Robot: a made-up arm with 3 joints. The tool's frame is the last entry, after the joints.
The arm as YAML. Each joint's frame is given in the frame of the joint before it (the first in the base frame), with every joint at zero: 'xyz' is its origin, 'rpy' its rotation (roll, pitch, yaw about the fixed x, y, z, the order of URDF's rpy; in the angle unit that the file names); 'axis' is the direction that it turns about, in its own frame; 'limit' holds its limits. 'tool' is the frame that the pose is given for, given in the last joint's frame.
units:
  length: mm
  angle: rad
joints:
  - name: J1
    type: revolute
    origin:
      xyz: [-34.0, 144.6, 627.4]
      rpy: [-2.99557, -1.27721, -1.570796]
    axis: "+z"
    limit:
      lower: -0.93
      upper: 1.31
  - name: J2
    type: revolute
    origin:
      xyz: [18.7, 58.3, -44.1]
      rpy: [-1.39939, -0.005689, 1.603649]
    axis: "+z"
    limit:
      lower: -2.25
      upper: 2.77
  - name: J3
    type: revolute
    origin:
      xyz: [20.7, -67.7, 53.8]
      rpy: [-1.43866, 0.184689, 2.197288]
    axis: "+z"
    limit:
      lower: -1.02
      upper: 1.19
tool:
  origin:
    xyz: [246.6, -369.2, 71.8]
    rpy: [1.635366, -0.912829, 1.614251]
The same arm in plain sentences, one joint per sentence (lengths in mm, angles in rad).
The arm has three revolute joints in a row. What follows holds with every joint at zero, and every direction is one of the base frame's. The first joint lies 34.0 mm along -x and 144.6 mm along +y and 627.4 mm along +z from the base frame's origin and rotates about the direction (0.145504, -0.947025, -0.286308), from -0.9300 to 1.3100 rad. The second joint lies 64.1 mm along -x and 28.2 mm along +y and 28.1 mm along +z from the first joint and rotates about the direction (0.057799, 0.128097, -0.990076), from -2.2500 to 2.7700 rad. The third joint lies 7.6 mm along -x and 62.4 mm along -y and 62.9 mm along -z from the second joint and rotates about the direction (0.895392, -0.424796, -0.133499), from -1.0200 to 1.1900 rad. The tool frame, which is the frame that the pose is given for, lies 182.8 mm along +x and 303.4 mm along +y and 277.1 mm along -z from the third joint; its axes are the base frame's turned by roll -1.0889, pitch -0.4768 and yaw -0.6958 rad (as in URDF: about the fixed x, then y, then z).
